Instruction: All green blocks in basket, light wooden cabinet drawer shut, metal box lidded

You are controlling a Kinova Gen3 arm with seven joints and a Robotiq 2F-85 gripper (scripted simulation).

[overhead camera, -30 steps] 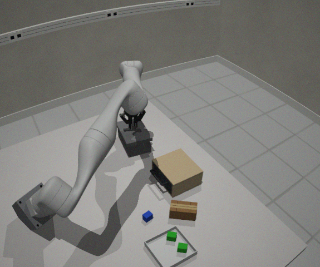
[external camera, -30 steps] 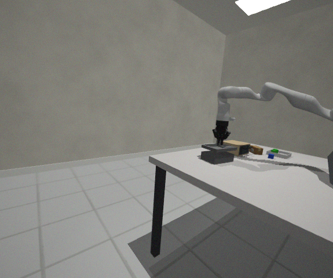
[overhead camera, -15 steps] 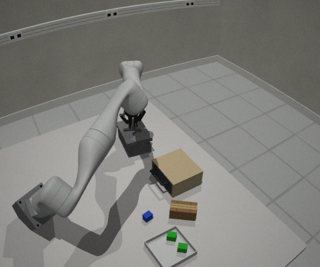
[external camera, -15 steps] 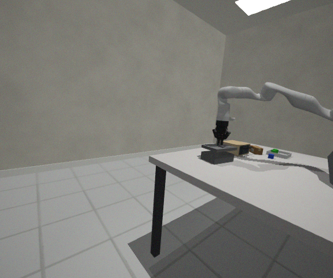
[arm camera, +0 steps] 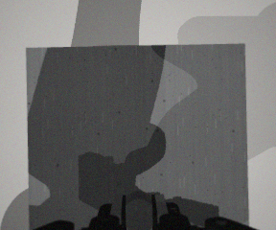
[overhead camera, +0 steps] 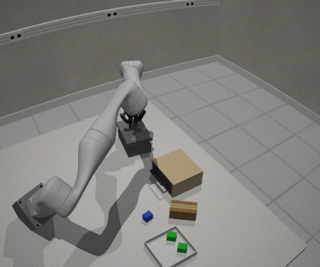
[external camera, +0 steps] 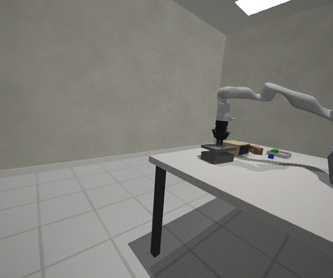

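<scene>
The knobbed lid lies 30 mm below my hand. The rest, counted from my hand: blue block: 250 mm behind, 410 mm to the right, 100 mm below; then light wooden cabinet: 10 mm behind, 320 mm to the right, 80 mm below; then darker brown wooden box: 130 mm behind, 490 mm to the right, 80 mm below.
</scene>
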